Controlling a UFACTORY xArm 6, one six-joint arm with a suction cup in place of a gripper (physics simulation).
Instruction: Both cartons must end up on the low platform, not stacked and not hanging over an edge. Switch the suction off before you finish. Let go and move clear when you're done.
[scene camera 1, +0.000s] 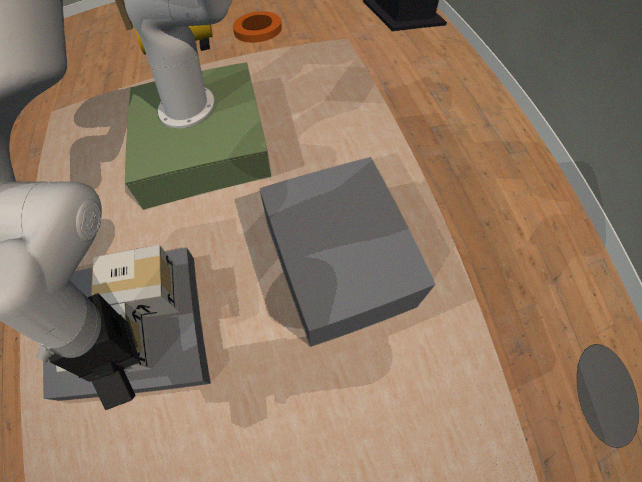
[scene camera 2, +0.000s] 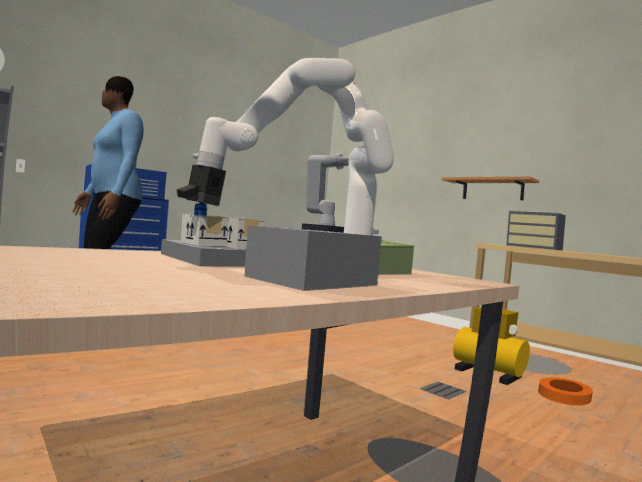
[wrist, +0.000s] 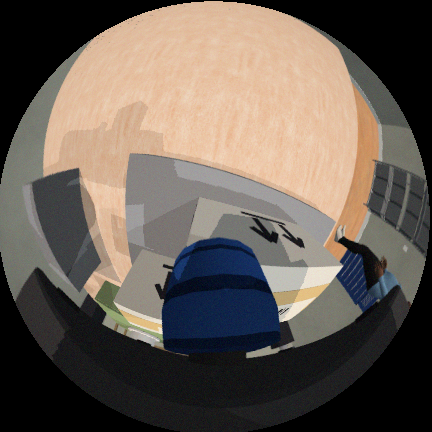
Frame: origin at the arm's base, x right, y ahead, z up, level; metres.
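Where they show: hand, its tool point: (scene camera 2: 198, 218) (wrist: 222, 253); arm's base, origin of its link: (scene camera 1: 186, 107) (wrist: 143, 333).
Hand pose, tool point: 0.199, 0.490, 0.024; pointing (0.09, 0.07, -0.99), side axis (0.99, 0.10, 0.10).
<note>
Things, the pixels of their centre, and the offset from my tool point, as dx, dy, dz.
- low grey platform, middle of its body: (wrist: 232, 257) (scene camera 1: 118, 327) (scene camera 2: 215, 252) +0.042, -0.094, -0.100
- far carton, middle of its body: (wrist: 176, 302) (scene camera 1: 135, 285) (scene camera 2: 240, 233) -0.037, -0.128, -0.033
- taller grey block, middle of its body: (scene camera 1: 341, 250) (scene camera 2: 314, 256) (wrist: 54, 226) -0.386, -0.081, -0.064
The low grey platform (scene camera 1: 181, 363) (scene camera 2: 178, 251) (wrist: 155, 175) bears both cartons. The far carton (scene camera 1: 124, 274) (scene camera 2: 238, 236) (wrist: 142, 285), white with a tan band and a barcode label, sits upright on it. The near carton (scene camera 1: 135, 324) (scene camera 2: 212, 236) (wrist: 310, 255) stands beside it, not stacked; the arm partly hides it in scene camera 1, and its outer edge against the platform is hard to judge. My blue suction cup (scene camera 2: 200, 209) (wrist: 220, 285) sits on the near carton's top, seemingly attached, below the tilted black housing. In scene camera 1 the cup is hidden.
A taller grey block (scene camera 1: 342, 223) (scene camera 2: 311, 256) (wrist: 57, 220) stands beside the low platform. A green base block (scene camera 1: 207, 150) (scene camera 2: 396, 259) carries the arm's foot. A person (scene camera 2: 116, 155) (wrist: 385, 285) in blue stands beyond the table.
</note>
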